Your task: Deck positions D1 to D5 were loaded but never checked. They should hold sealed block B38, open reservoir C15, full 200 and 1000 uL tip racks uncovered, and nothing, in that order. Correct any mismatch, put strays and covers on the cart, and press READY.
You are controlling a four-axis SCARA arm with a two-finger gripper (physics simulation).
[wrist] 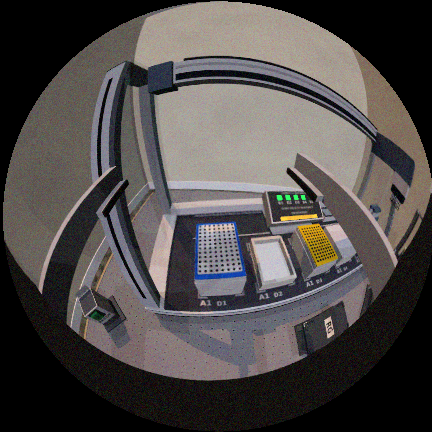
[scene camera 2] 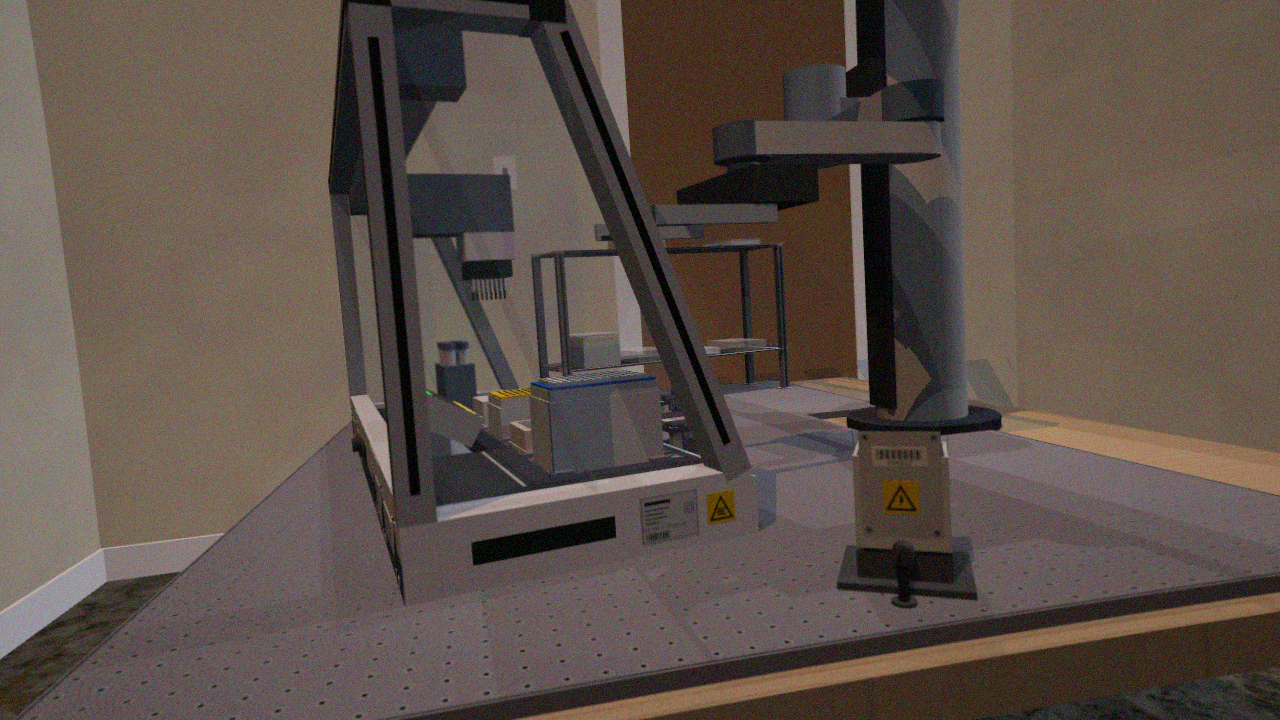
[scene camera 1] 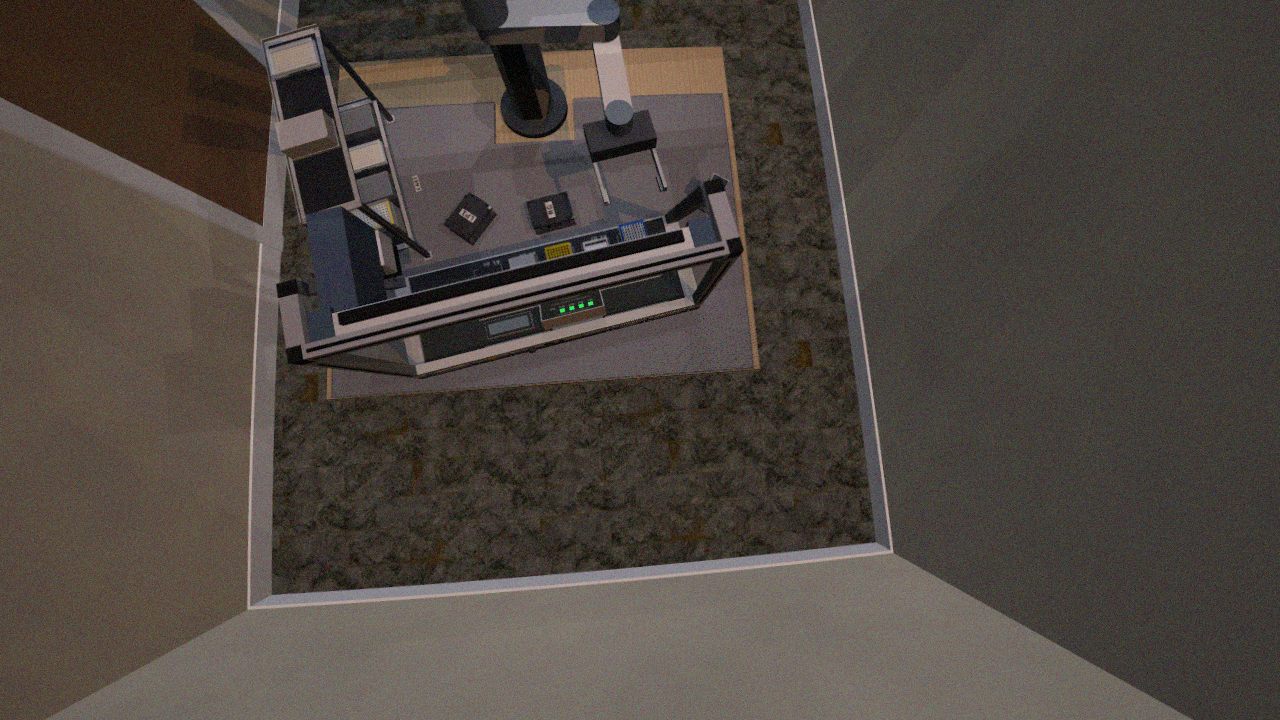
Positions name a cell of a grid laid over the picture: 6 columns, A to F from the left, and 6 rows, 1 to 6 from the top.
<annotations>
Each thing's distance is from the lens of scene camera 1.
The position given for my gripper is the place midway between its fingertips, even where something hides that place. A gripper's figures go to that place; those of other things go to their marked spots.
my gripper (scene camera 1: C2): 1.09 m
pipetting head (scene camera 1: B3): 1.15 m
</annotations>
